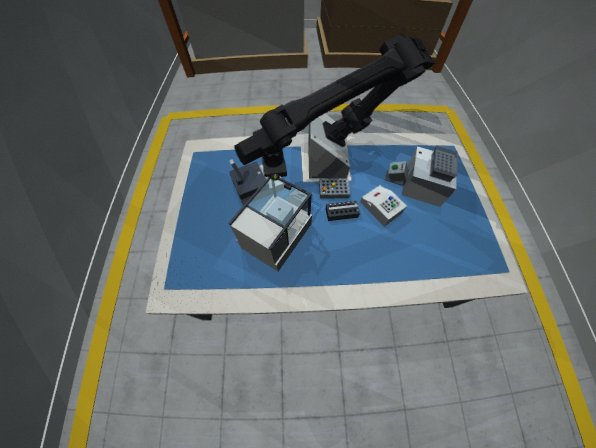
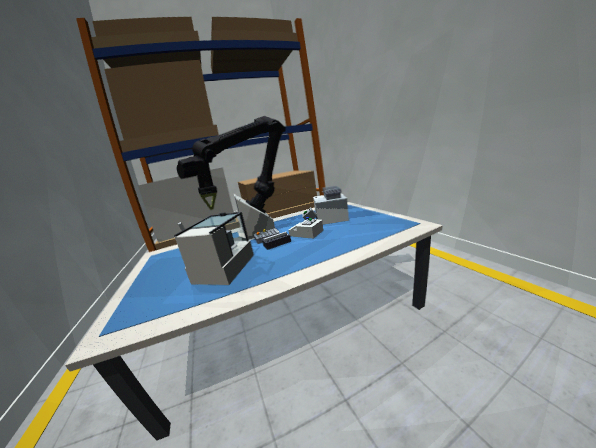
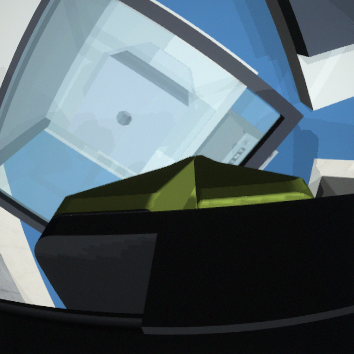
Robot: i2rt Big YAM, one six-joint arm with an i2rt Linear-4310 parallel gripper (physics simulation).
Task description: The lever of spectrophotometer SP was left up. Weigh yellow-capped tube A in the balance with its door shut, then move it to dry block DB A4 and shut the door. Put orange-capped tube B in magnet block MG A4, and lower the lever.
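My gripper is shut and empty, above the rear edge of the glass-topped balance. The balance pan shows through the glass with no tube visible on it; its door state is unclear. Yellow-capped tube A and orange-capped tube B stand in the grey rack. A black block, apparently the magnet block, lies in front. A white device holds blue and green items. I cannot tell which devices are the dry block and spectrophotometer, or the lever's state.
A dark instrument with an upright post stands behind the balance, left of the arm base. At the right are a small green-buttoned device and a large grey box bearing a grey block.
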